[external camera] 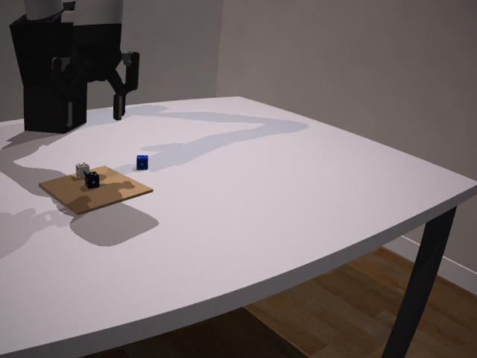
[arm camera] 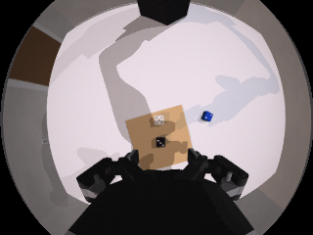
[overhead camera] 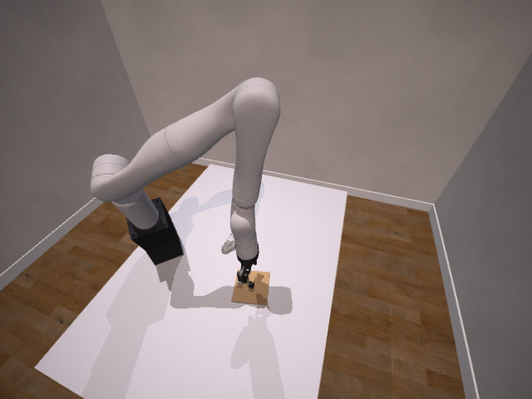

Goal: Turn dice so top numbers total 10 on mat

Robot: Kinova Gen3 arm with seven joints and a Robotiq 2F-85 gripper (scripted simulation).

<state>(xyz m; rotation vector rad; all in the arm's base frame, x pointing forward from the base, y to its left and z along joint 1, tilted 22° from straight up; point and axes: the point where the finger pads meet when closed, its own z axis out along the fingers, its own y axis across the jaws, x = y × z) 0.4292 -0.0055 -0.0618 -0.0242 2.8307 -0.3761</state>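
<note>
The blue die lies 110 mm to the left of my hand, 100 mm below it and 50 mm behind it. Also, from my hand: white die: 100 mm below, 50 mm behind, 10 mm to the right; tan mat: 110 mm below; black die: 100 mm below.
</note>
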